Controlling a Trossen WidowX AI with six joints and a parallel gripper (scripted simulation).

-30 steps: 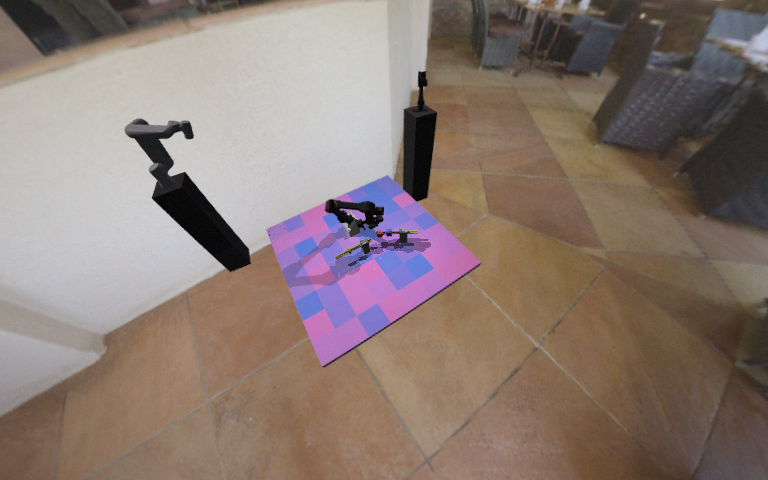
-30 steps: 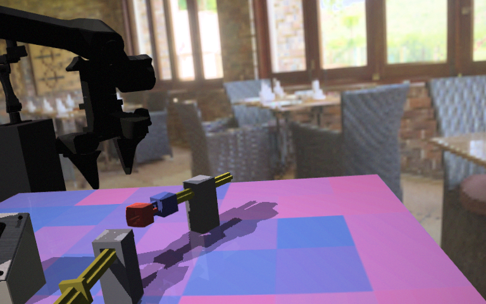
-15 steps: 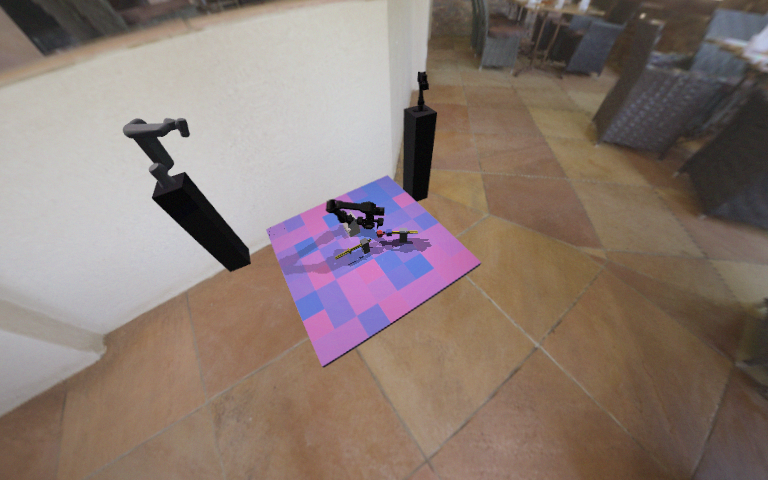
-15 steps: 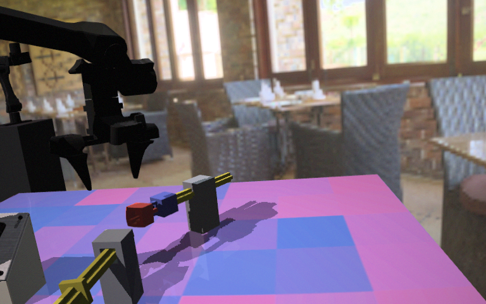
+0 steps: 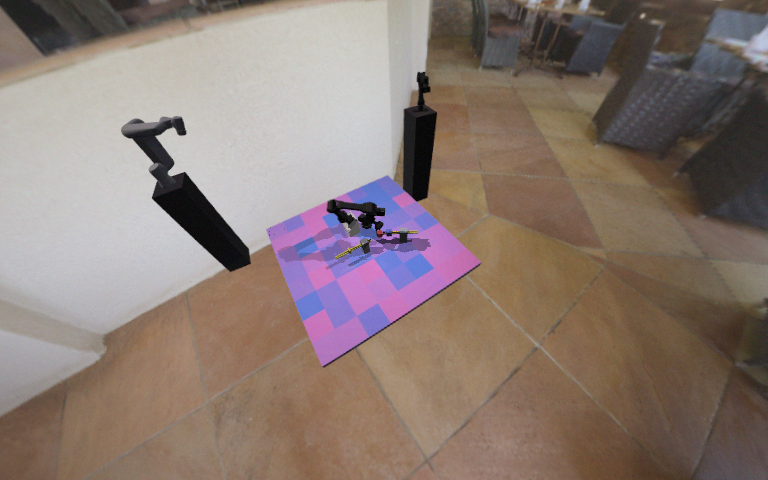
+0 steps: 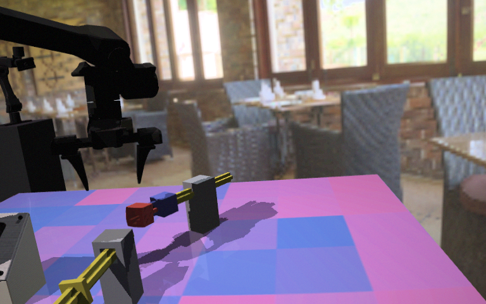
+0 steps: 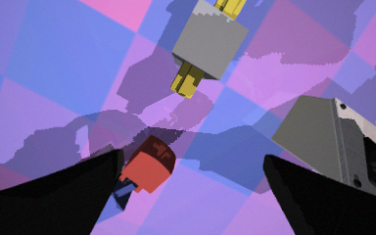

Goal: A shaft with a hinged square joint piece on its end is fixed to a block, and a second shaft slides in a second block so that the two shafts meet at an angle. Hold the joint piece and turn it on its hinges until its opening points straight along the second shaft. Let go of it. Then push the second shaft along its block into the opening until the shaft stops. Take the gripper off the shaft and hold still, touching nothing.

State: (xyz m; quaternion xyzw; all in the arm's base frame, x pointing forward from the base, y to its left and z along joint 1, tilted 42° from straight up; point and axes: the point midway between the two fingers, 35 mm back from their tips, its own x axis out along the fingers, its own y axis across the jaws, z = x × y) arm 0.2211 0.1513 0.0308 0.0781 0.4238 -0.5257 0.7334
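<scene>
My gripper tip is 1 cm short of the red joint piece, 7 cm to the right of it and 8 cm above it.
</scene>
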